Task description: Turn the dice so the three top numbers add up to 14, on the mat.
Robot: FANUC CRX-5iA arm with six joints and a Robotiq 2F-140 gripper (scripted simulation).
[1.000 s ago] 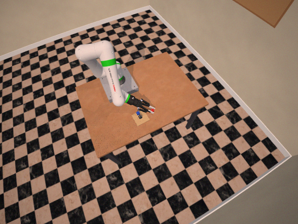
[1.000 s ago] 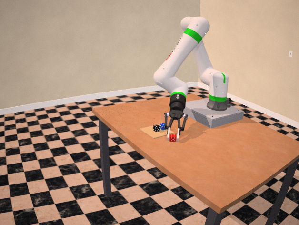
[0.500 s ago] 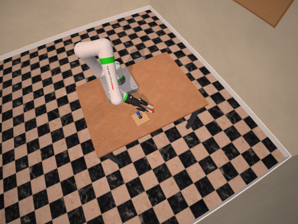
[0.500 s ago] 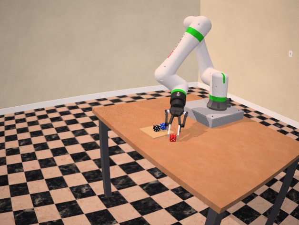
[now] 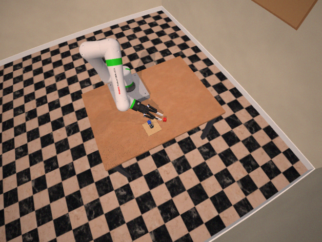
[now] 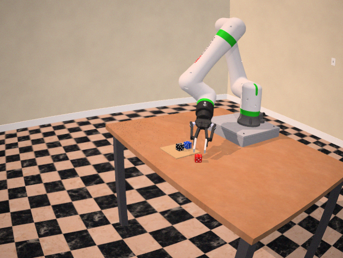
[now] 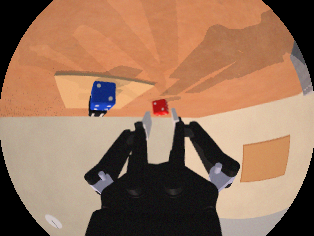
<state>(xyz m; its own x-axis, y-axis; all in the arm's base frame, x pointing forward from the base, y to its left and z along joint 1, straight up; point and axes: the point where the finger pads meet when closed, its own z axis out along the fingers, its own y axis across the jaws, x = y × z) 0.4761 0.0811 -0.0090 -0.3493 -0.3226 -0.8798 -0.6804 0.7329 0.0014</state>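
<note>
Now: hand 40 mm to the right of the red die, 40 mm short of it and 40 mm above it. Also, from my hand: blue die 100 mm to the right, 30 mm below, 10 mm behind; then tan mat 100 mm to the right, 50 mm below, 30 mm ahead; then black die 100 mm to the right, 30 mm below, 30 mm ahead.
</note>
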